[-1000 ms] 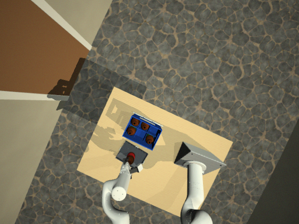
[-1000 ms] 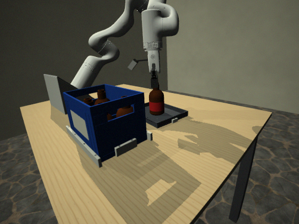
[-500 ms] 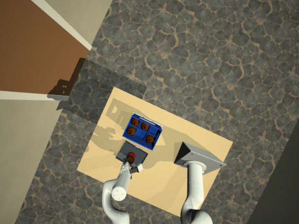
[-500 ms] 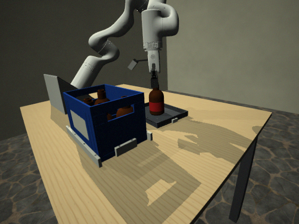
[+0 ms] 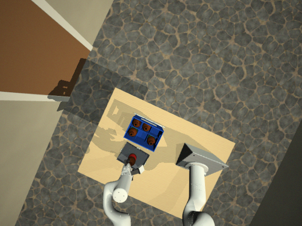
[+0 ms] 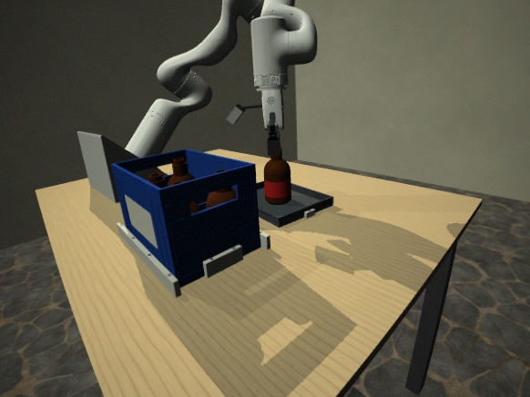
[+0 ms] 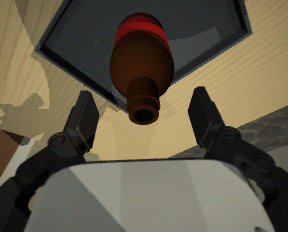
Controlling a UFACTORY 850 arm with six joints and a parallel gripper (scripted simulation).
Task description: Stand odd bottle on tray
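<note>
Now: hand 14 cm above the dark tray. Round my hand: blue crate 3 cm behind, 28 cm to the right, 7 cm below; brown bottle 11 cm behind, 22 cm to the right, 7 cm below.
</note>
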